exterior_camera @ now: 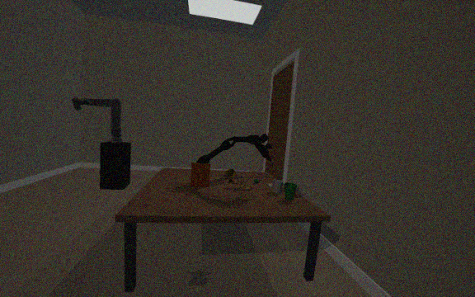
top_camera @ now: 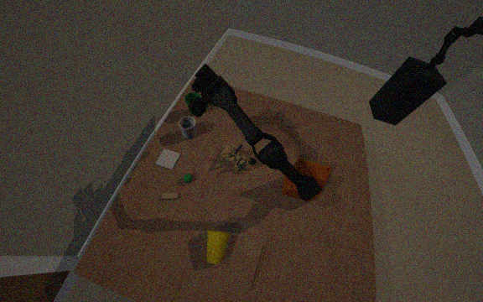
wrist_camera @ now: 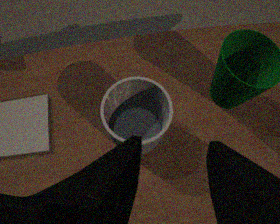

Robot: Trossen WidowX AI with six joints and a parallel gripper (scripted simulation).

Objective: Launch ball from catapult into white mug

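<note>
My gripper tip is now 310 mm past the dark ball, 210 mm above it and 110 mm to the right of it. The rest, counted from my gripper tip: white mug 240 mm below, 90 mm ahead; green cup 240 mm below, 170 mm to the right, 120 mm ahead; wooden catapult 240 mm behind, 220 mm below, 110 mm to the left.
</note>
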